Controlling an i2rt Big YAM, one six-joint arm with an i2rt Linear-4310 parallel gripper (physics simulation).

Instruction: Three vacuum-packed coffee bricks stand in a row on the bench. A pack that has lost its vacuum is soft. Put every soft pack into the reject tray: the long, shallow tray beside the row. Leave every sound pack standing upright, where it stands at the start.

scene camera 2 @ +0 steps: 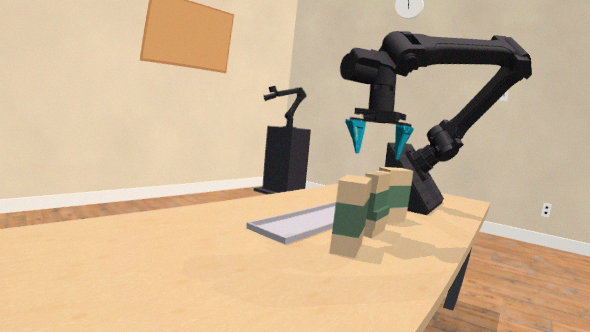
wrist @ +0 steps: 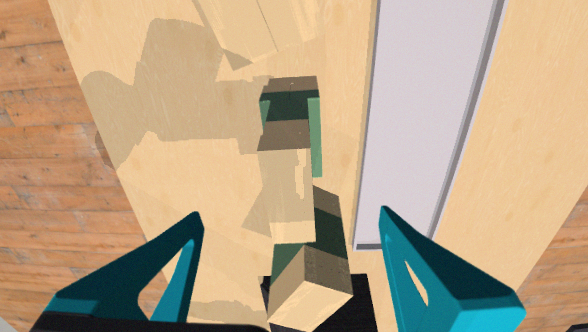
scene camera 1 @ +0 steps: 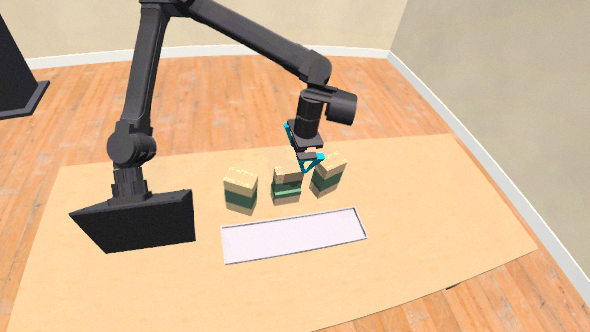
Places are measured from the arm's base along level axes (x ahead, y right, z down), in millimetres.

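Pixels of known places: gripper, fingertip midpoint: [scene camera 2: 376, 156] [wrist: 288, 217] [scene camera 1: 299, 159]; arm's base at its link origin: [scene camera 2: 416, 165] [scene camera 1: 131, 200].
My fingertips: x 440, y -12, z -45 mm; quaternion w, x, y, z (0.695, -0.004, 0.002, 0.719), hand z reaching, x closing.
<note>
Ahead of a thing's pixels: the offset from my fingertips to its top centre. Level surfaces: height alone.
Three beige packs with green bands stand upright in a row. The left pack @(dz +37, dx -158, dy -1 mm) [scene camera 1: 240, 199] [scene camera 2: 399, 197] [wrist: 327, 230] is nearest the arm's base. The middle pack @(dz +37, dx -21, dy -3 mm) [scene camera 1: 287, 188] [scene camera 2: 378, 200] [wrist: 285, 107] has a light green strip standing out at its band. The right pack @(dz +37, dx +114, dy -9 mm) [scene camera 1: 327, 181] [scene camera 2: 350, 220] [wrist: 260, 25] is turned at an angle and partly cut off in the wrist view. My gripper [scene camera 1: 300, 161] [scene camera 2: 378, 155] [wrist: 288, 217] is open and empty, above the row and clear of the pack tops. The pale, long, shallow tray @(dz +163, dx -27, dy +130 mm) [scene camera 1: 295, 237] [scene camera 2: 267, 236] [wrist: 415, 100] lies beside the row, its floor bare.
The arm's black base [scene camera 1: 145, 222] [scene camera 2: 425, 195] [wrist: 357, 305] stands on the bench @(dz +177 mm) [scene camera 1: 450, 215] [scene camera 2: 150, 280] at the left end of the row. A second small arm [scene camera 2: 295, 107] sits on a black pedestal [scene camera 2: 286, 160] beyond the bench.
</note>
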